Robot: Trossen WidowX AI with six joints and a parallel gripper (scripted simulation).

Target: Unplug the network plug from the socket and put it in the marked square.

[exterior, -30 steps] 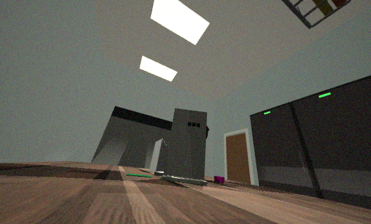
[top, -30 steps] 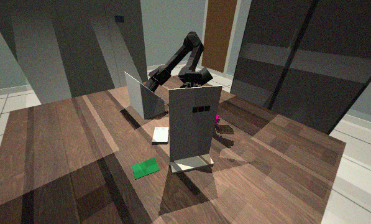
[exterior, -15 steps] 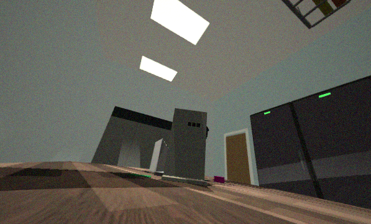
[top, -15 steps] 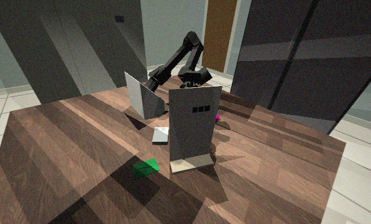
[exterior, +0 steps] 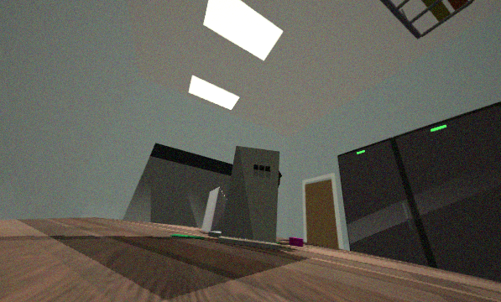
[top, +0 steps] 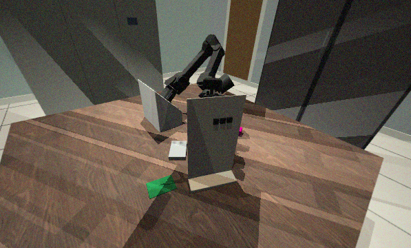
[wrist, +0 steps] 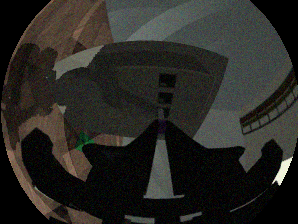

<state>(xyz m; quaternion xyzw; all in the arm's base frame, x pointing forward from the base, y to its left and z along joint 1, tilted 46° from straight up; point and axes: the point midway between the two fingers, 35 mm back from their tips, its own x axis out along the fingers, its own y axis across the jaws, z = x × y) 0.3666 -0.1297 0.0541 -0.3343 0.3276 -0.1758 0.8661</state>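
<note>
The green square is 160 mm behind my gripper tip, 180 mm to the left of it and 240 mm below it. The rest, counted from my gripper tip: grey upright panel: 40 mm ahead, 10 mm to the right, 90 mm below; plug: 10 mm ahead; silver plate: 160 mm behind, 20 mm to the right, 240 mm below.
</note>
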